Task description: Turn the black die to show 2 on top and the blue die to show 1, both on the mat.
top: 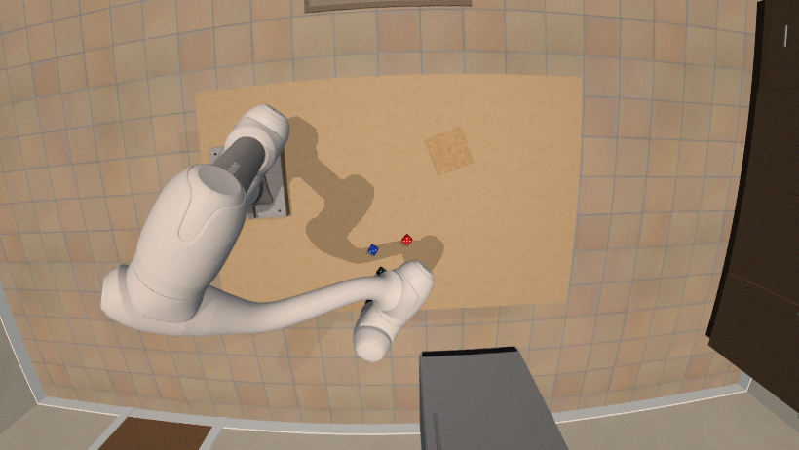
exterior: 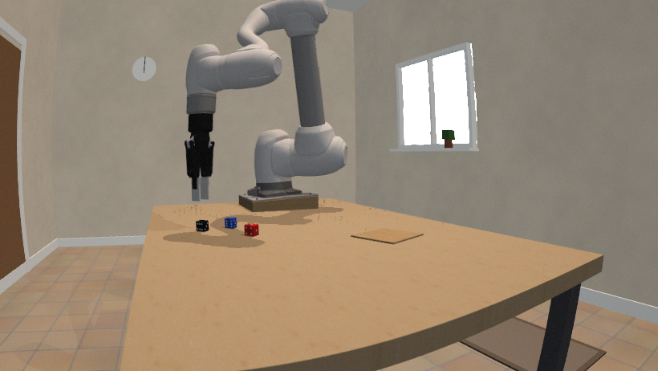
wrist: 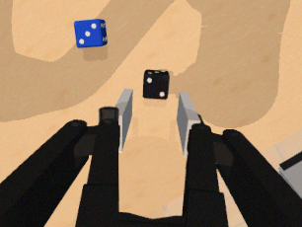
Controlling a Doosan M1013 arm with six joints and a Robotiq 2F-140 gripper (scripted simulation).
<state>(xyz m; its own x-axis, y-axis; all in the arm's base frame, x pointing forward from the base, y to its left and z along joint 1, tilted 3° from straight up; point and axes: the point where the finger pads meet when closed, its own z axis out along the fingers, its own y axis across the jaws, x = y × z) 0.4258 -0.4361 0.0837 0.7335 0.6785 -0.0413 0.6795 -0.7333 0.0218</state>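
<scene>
The black die lies 110 mm below my hand. From my hand the other things lie so: red die (120 mm ahead, 110 mm to the left, 110 mm below); then blue die (110 mm below, 100 mm to the left, 10 mm behind); then cork mat (410 mm to the left, 330 mm ahead, 120 mm below).
</scene>
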